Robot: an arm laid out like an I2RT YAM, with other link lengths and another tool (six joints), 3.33 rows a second.
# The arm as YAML. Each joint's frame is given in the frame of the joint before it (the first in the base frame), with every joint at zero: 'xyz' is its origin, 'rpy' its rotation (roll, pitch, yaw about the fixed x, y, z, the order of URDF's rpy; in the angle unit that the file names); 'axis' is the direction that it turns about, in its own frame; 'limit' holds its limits. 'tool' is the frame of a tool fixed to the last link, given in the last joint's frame.
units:
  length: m
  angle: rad
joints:
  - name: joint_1
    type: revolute
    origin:
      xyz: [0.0, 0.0, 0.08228]
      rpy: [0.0, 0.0, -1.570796]
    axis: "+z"
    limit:
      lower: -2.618
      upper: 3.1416
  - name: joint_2
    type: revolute
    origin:
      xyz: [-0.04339, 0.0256, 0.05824]
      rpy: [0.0, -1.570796, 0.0]
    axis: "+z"
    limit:
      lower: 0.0
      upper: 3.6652
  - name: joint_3
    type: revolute
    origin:
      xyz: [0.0, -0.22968, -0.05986]
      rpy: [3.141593, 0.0, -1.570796]
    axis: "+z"
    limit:
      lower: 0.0
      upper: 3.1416
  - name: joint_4
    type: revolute
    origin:
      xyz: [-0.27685, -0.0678, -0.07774]
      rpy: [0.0, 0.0, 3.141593]
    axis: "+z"
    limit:
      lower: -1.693
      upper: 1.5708
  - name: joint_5
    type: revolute
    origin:
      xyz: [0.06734, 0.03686, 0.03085]
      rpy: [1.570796, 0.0, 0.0]
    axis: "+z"
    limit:
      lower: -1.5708
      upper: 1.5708
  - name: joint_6
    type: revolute
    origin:
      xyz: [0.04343, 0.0, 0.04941]
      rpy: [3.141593, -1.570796, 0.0]
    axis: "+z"
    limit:
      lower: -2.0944
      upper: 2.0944
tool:
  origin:
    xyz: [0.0, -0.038, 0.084]
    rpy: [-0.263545, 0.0, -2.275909]
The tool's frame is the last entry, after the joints.
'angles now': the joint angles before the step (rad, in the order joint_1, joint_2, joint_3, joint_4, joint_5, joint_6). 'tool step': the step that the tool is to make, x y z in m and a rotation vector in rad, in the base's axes. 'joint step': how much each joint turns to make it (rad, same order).
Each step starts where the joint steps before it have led.
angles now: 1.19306, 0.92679, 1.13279, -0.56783, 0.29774, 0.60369
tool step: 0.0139, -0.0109, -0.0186, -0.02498, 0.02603, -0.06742
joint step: -0.05628, -0.01535, -0.05422, 0.00033, 0.00512, 0.01799
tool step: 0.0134, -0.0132, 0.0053, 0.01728, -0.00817, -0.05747
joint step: -0.06177, -0.01926, 0.00041, -0.00018, -0.00414, -0.00128
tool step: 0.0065, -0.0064, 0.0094, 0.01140, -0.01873, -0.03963
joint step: -0.02176, 0.00141, 0.02249, -0.00087, 0.02059, -0.00381
